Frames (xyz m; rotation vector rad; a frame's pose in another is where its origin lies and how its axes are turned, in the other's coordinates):
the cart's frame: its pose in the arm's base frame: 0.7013 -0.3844 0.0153 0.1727 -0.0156 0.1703
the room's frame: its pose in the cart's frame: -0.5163 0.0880 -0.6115 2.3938 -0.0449 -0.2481
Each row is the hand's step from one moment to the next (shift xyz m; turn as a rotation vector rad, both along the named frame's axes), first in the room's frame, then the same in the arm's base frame.
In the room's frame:
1: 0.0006 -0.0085 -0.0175 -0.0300 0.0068 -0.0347
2: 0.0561 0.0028 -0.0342 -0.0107 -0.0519 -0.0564
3: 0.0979 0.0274 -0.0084 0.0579 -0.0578 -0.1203
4: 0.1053 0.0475 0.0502 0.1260 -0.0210 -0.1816
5: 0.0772 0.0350 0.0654 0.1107 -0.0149 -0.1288
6: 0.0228 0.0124 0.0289 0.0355 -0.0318 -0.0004
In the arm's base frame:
1: 0.0005 0.0167 0.0099 -0.0258 0.0107 0.0370
2: 0.0582 0.0218 0.0214 -0.0147 0.0731 0.0207
3: 0.1014 -0.0089 0.0068 0.0566 0.1197 0.0603
4: 0.1075 -0.0571 -0.0322 0.1342 0.1294 0.1206
5: 0.0767 -0.0578 -0.0473 0.1162 0.0938 0.0823
6: 0.0223 -0.0241 -0.0208 0.0298 0.0299 -0.0221

